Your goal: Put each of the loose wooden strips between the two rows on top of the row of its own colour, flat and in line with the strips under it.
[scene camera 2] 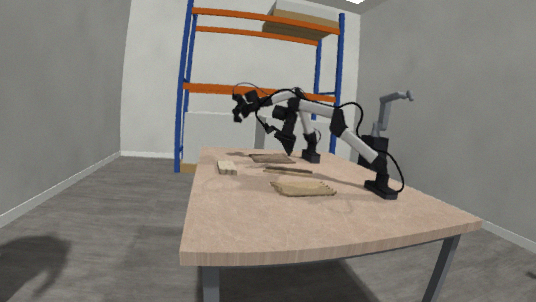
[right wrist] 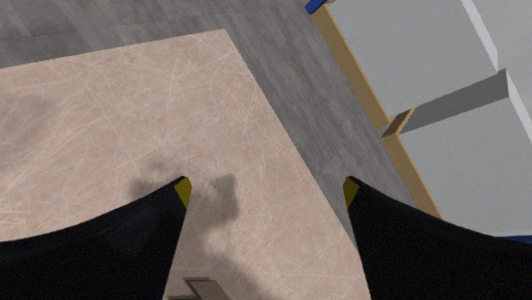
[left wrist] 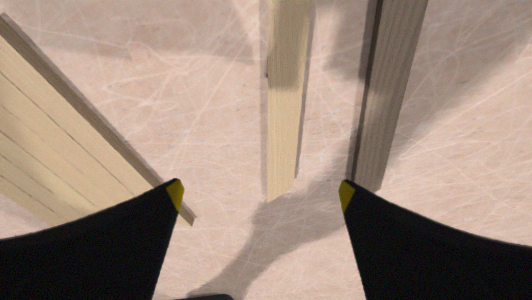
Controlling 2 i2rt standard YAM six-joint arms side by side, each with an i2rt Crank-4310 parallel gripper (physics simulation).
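Pixels of known places: left gripper, fingertip midpoint: [scene camera 2: 289, 154] [left wrist: 261, 183]; right gripper, fingertip midpoint: [scene camera 2: 237, 117] [right wrist: 266, 180]; left arm's base, link origin: [scene camera 2: 380, 188]; right arm's base, link origin: [scene camera 2: 310, 153].
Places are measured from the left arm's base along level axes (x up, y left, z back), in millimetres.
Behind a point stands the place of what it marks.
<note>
A loose yellowish strip [scene camera 2: 280, 172] @[x -14, y -310, z -414 mm] [left wrist: 286, 110] @[x -10, y -309, z -367 mm] and a loose grey-brown strip [scene camera 2: 290, 170] @[x -17, y -371, z -344 mm] [left wrist: 392, 75] @[x -10, y -394, z -371 mm] lie side by side, apart, between the rows. The yellowish row [scene camera 2: 304, 189] [left wrist: 55, 145] is nearer in the scene view and at the left in the left wrist view. The grey-brown row [scene camera 2: 271, 158] @[x -10, y -649, z -399 mm] lies behind; a piece of brown wood [right wrist: 209, 289] @[x -10, y -767, z -509 mm] shows at the bottom of the right wrist view. My left gripper [scene camera 2: 289, 152] @[x 85, y -297, z -380 mm] [left wrist: 261, 183] @[x 85, y -297, z -380 mm] is open and empty above the strips, its fingertips around the yellowish strip's near end in its wrist view. My right gripper [scene camera 2: 237, 119] @[x 236, y -746, z -631 mm] [right wrist: 266, 180] @[x 236, y -746, z -631 mm] is open, high above the table.
A small bundle of pale wooden pieces [scene camera 2: 226, 167] @[x 3, y -295, z -694 mm] lies at the left of the table [scene camera 2: 240, 220] @[x -23, y 254, z -660 mm] in the scene view. The table's edge and the floor show in the right wrist view, with large grey boxes [right wrist: 470, 165] beyond. A blue and orange rack [scene camera 2: 341, 65] stands behind.
</note>
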